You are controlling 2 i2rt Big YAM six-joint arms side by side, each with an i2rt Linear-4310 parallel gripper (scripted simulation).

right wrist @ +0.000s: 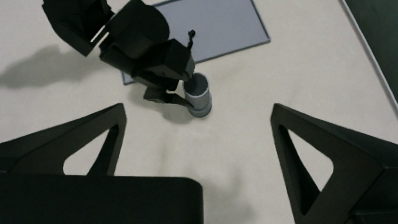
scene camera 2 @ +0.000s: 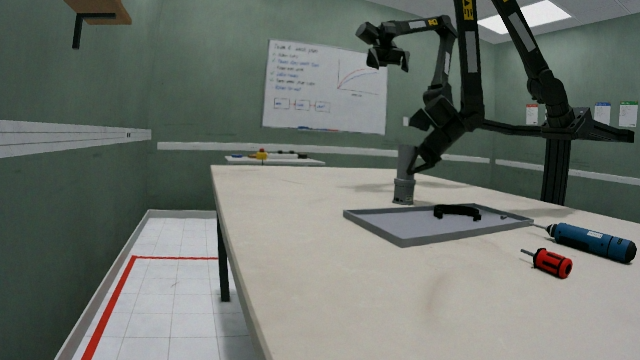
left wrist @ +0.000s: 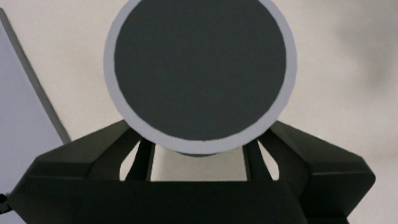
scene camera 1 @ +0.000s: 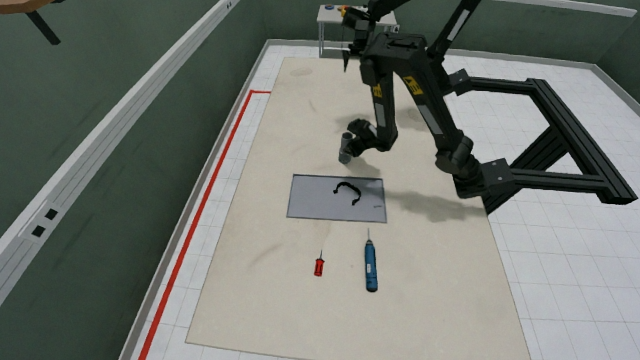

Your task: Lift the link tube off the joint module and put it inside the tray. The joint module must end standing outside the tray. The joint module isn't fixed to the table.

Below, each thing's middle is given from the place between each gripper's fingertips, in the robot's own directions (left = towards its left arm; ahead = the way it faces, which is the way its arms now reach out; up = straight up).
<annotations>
I see the tray (scene camera 2: 402, 223) 2 cm ahead of my left hand (scene camera 2: 407, 172), 22 cm to the left of it and 8 cm below it. Round my left hand: grey link tube (left wrist: 199, 85) (1 cm to the right, 2 cm above).
My right gripper (scene camera 2: 393, 69) is now 290 mm above the grey link tube and 110 mm to the right of it. Round my right hand: tray 390 mm below, 340 mm to the left, 20 mm ahead.
</annotations>
